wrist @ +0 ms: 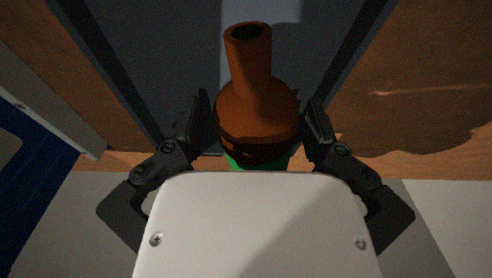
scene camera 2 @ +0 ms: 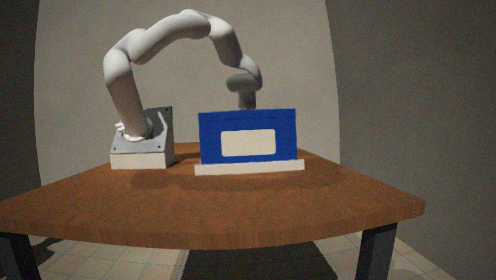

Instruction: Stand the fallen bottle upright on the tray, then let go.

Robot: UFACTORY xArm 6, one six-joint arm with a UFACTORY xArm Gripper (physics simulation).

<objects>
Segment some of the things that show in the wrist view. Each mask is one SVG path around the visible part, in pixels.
The gripper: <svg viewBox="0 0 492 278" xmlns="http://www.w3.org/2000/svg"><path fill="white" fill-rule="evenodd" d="M96 208L97 216L138 255L132 278L383 278L377 257L415 220L415 213L412 208L391 188L382 183L380 175L352 156L352 150L347 144L337 141L330 119L324 112L320 98L308 100L299 121L306 158L309 162L314 162L315 164L312 172L194 170L191 163L200 156L206 118L200 98L189 96L184 112L179 114L172 138L163 141L159 145L157 153L135 166L130 171L128 179L126 181L123 180ZM354 194L361 198L361 201L367 208L367 214L364 217ZM161 186L150 216L147 216L141 210L142 202L150 191L154 191Z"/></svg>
A brown bottle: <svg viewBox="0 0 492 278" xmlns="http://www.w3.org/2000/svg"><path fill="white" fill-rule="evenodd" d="M235 24L223 33L232 80L219 92L213 106L212 121L215 133L232 170L287 171L299 123L299 109L295 96L289 87L271 75L272 29L268 24L258 21Z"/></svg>
</objects>
